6 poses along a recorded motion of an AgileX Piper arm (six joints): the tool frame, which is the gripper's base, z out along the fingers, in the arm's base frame.
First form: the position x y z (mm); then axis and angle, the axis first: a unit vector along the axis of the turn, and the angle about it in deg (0 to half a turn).
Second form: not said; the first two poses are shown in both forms.
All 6 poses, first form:
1: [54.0 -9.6 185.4 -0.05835 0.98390 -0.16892 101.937]
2: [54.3 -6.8 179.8 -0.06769 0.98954 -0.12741 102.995]
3: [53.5 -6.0 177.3 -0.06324 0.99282 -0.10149 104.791]
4: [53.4 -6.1 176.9 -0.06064 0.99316 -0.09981 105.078]
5: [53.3 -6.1 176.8 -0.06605 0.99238 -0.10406 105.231]
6: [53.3 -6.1 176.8 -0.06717 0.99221 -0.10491 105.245]
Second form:
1: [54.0 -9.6 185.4 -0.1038 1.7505 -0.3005]
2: [54.3 -6.8 179.8 -0.1217 1.7788 -0.2290]
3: [53.5 -6.0 177.3 -0.1157 1.8158 -0.1856]
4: [53.4 -6.1 176.9 -0.1112 1.8214 -0.1830]
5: [53.3 -6.1 176.8 -0.1213 1.8226 -0.1911]
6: [53.3 -6.1 176.8 -0.1234 1.8226 -0.1927]
